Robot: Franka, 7 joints.
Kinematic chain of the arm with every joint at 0, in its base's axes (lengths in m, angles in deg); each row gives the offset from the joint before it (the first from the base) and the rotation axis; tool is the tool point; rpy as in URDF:
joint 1: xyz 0 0 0.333 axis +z
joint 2: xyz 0 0 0 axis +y
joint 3: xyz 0 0 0.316 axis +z
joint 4: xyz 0.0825 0 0 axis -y
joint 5: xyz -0.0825 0 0.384 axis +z
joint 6: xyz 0 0 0 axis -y
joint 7: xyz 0.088 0 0 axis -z
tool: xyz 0 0 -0.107 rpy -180 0 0
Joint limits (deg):
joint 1: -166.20..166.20
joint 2: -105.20..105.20
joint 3: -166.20..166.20
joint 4: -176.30..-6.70
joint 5: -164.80..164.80
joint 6: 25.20..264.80
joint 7: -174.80..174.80
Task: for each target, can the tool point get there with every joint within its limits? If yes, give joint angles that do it. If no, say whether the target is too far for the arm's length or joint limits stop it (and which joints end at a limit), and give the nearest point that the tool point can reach.
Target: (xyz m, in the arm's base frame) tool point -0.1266 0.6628 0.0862
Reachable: yes | joints 127.18 83.10 -57.61 -76.71 128.89 53.10 -76.85
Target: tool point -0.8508 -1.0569 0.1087
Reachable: no: too far | nearest point -0.5308 -0.6593 0.1931 | short by 0.517 m
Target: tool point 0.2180 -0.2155 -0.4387
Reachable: no: joint limits stop it (at a limit: joint 2) | nearest point 0.2159 -0.2134 -0.3604 | short by 0.078 m
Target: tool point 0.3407 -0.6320 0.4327
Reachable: yes | joints -58.84 57.70 17.34 -32.06 -62.81 54.35 6.46
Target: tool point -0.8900 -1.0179 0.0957
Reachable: no: too far | nearest point -0.5562 -0.6361 0.1847 | short by 0.515 m
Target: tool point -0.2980 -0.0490 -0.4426
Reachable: no: joint limits stop it (at a limit: joint 1, joint 2) | nearest point -0.2950 -0.0511 -0.3602 | short by 0.082 m
